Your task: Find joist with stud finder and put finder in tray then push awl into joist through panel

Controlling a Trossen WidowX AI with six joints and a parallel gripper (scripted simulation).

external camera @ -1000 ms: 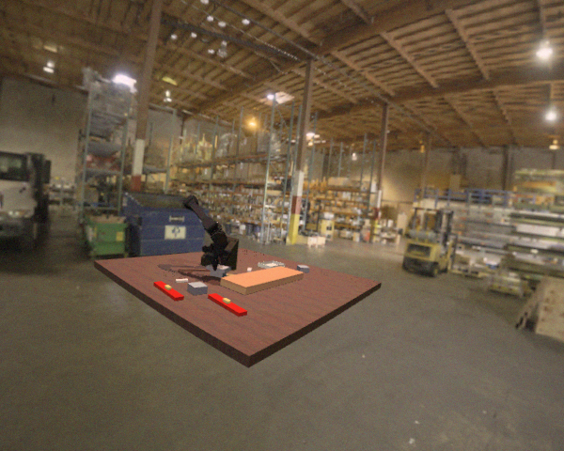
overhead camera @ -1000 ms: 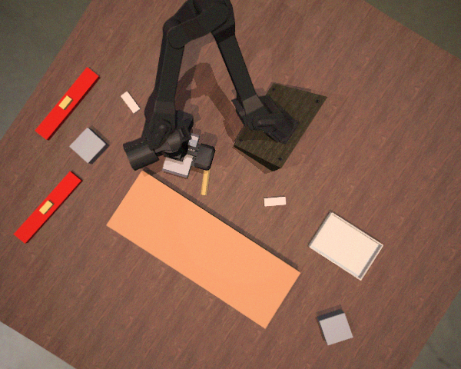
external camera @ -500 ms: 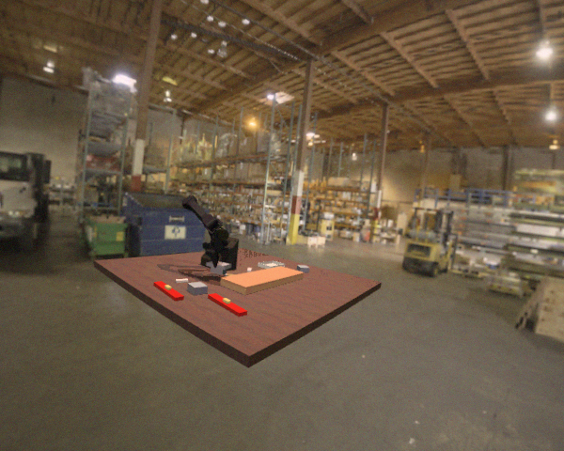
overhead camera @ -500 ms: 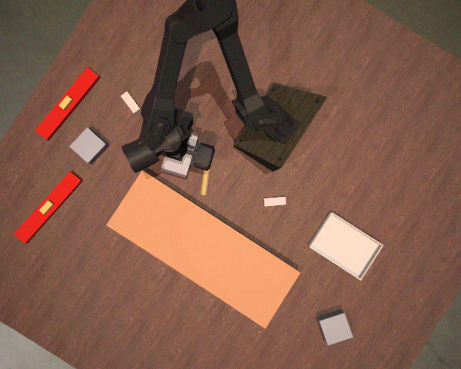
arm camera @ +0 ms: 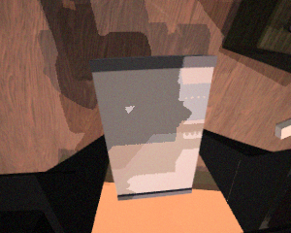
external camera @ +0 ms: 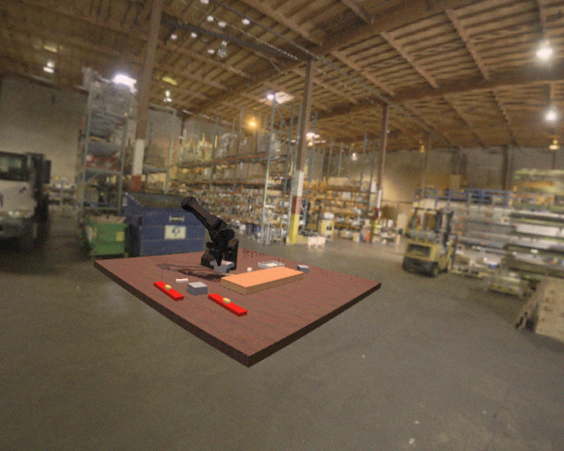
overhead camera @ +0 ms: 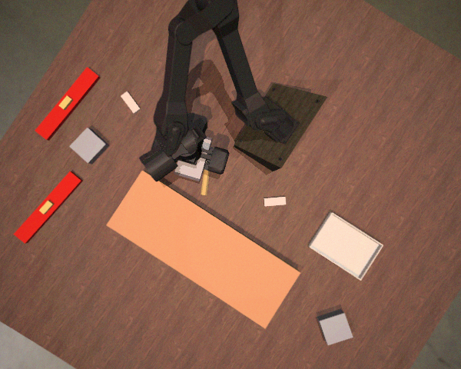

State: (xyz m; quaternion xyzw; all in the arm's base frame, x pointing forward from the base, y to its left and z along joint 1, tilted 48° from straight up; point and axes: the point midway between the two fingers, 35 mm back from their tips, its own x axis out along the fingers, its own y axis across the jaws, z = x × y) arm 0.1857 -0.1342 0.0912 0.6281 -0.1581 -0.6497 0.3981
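Now: gripper tip 20 mm above the grey stud finder and 10 mm short of it. Also, from my gripper tip: awl 60 mm below, 40 mm to the left, 10 mm ahead; white tray 490 mm to the left, 60 mm below, 40 mm behind.
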